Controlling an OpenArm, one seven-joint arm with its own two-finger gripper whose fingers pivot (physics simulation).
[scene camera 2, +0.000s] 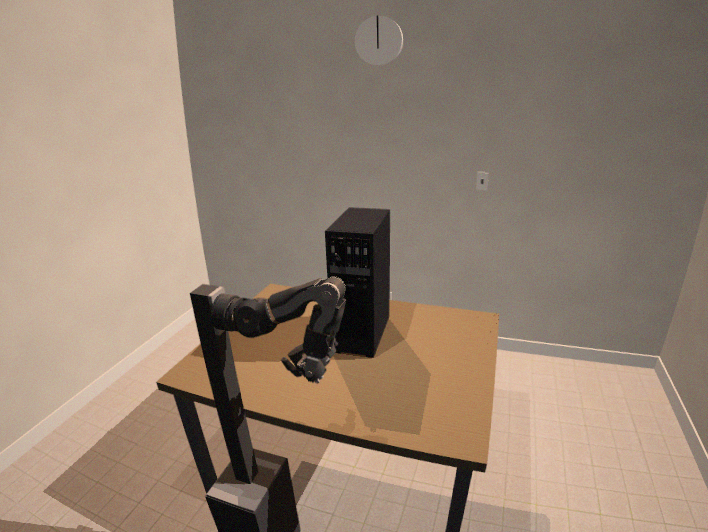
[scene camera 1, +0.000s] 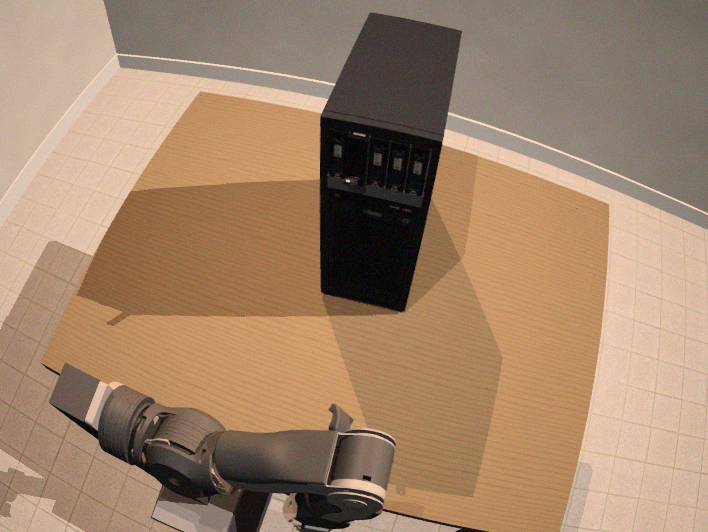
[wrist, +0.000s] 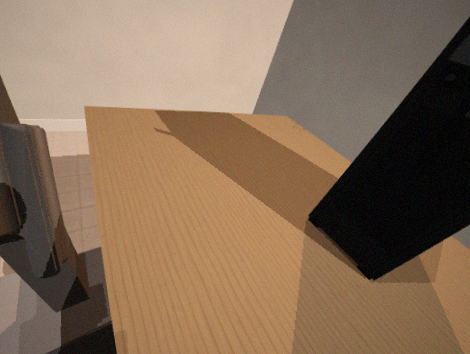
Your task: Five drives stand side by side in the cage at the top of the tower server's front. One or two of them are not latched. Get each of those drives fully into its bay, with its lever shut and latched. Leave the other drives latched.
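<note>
The black tower server (scene camera 1: pixel 366 240) (scene camera 2: pixel 357 308) (wrist: pixel 400 190) stands upright on the table. In scene camera 1, the second drive from the left has its lever (scene camera 1: pixel 351 181) swung out and down in front of its bay. How deep that drive sits is too dark to tell. The first drive (scene camera 1: pixel 337 155), third drive (scene camera 1: pixel 377 163), fourth drive (scene camera 1: pixel 397 167) and fifth drive (scene camera 1: pixel 417 169) look flush with levers shut. The wrist view does not show the drives. My gripper (scene camera 2: pixel 302 366) is open and empty, low over the near table area, well in front of the server; the arm partly hides it in scene camera 1.
The wooden table (scene camera 1: pixel 543 286) (scene camera 2: pixel 457 343) (wrist: pixel 175 250) carries the server towards its back. My arm (scene camera 1: pixel 274 457) (scene camera 2: pixel 291 302) reaches over the table's near left edge from its post (scene camera 2: pixel 220 366). A grey wall (scene camera 1: pixel 543 74) (scene camera 2: pixel 274 143) rises behind the server.
</note>
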